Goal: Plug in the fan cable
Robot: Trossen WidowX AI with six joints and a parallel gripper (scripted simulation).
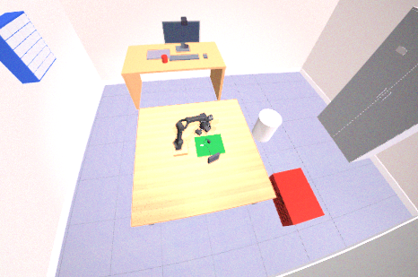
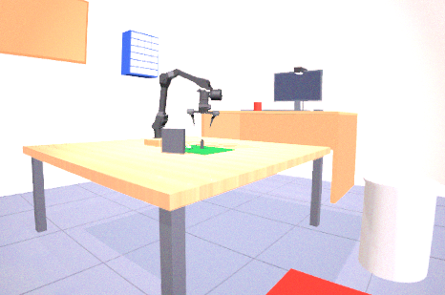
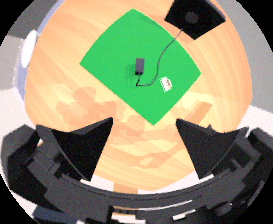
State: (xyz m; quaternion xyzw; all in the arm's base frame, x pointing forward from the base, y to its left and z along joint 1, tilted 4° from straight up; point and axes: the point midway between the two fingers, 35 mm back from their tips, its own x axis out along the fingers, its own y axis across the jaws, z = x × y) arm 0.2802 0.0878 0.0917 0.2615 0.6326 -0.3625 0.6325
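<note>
Right now the small dark plug is 6 cm ahead of my gripper tip, 7 cm to the right of it and 9 cm below it. The rest, counted from my gripper tip: green board 6 cm ahead, 10 cm to the right, 13 cm below; then dark fan 5 cm ahead, 27 cm to the right, 6 cm below.
</note>
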